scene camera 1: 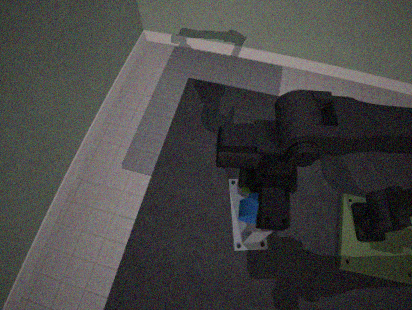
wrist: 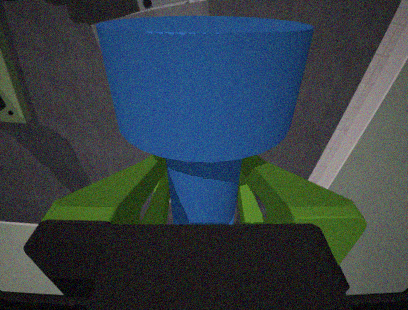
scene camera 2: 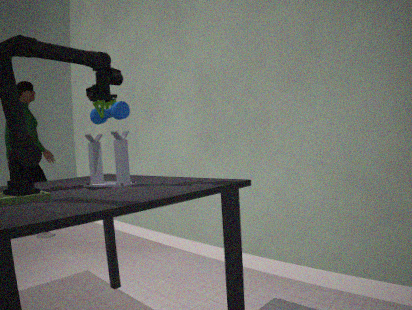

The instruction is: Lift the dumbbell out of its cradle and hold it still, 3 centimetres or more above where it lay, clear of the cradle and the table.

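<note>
The blue dumbbell hangs in the air, close to level, with a visible gap between it and the cradle below. My gripper has green fingers and is shut on the dumbbell's handle, one finger on each side in the wrist view. The pale cradle stands on the table under the dumbbell, two posts with V-shaped tops on a flat base plate. The arm hides part of the dumbbell and cradle in scene camera 1.
The dark table carries the cradle and the arm's green base plate. A person in green stands behind the arm in scene camera 2. Walls rise beyond the table.
</note>
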